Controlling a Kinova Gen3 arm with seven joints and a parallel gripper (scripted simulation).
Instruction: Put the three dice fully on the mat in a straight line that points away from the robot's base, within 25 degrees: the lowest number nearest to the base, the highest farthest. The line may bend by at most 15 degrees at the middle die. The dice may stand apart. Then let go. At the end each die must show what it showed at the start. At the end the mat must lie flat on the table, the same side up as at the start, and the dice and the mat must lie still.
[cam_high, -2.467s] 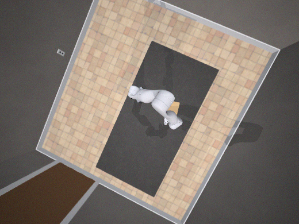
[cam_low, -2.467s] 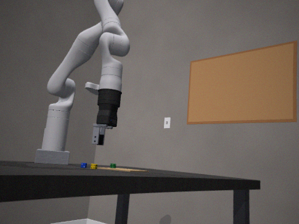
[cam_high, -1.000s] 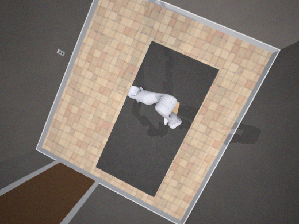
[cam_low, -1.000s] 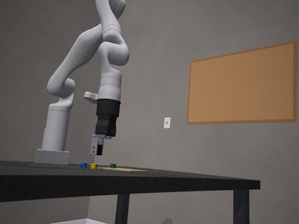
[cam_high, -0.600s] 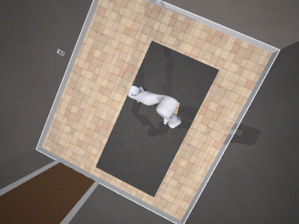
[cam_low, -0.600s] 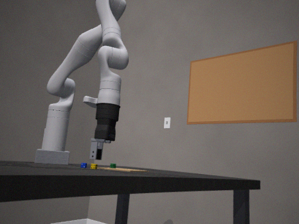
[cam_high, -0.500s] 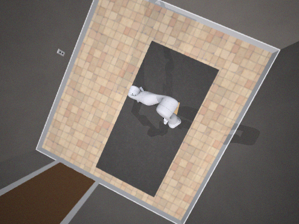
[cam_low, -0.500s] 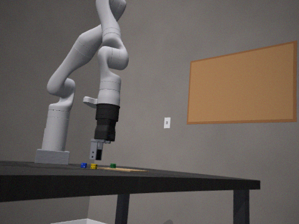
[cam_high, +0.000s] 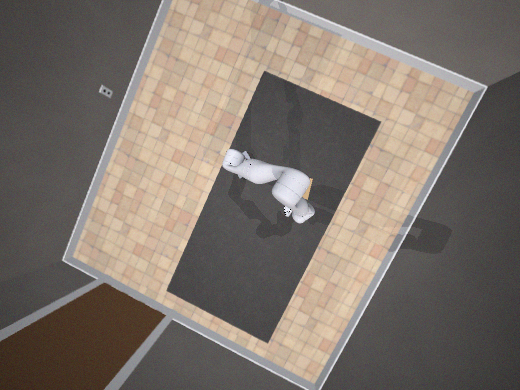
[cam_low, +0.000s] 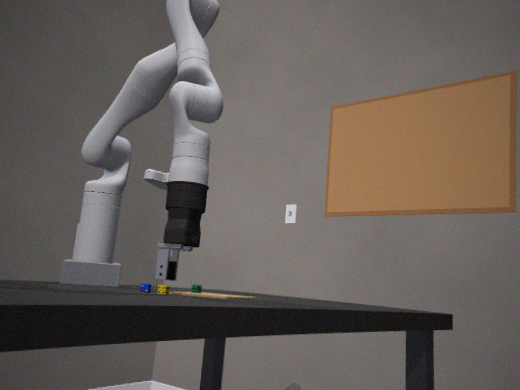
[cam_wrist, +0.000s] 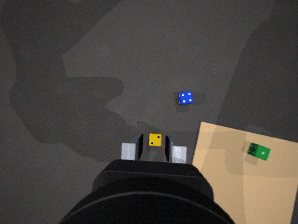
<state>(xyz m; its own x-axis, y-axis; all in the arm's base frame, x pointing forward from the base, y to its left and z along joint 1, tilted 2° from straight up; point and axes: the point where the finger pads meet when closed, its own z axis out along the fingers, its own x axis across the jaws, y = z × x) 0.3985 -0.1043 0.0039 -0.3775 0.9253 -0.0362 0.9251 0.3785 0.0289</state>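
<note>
Now: the yellow die 40 mm below my hand. Round my hand: green die 50 mm behind, 130 mm to the left, 30 mm below; then blue die 70 mm behind, 10 mm to the left, 40 mm below; then mat 130 mm to the left, 40 mm below.
</note>
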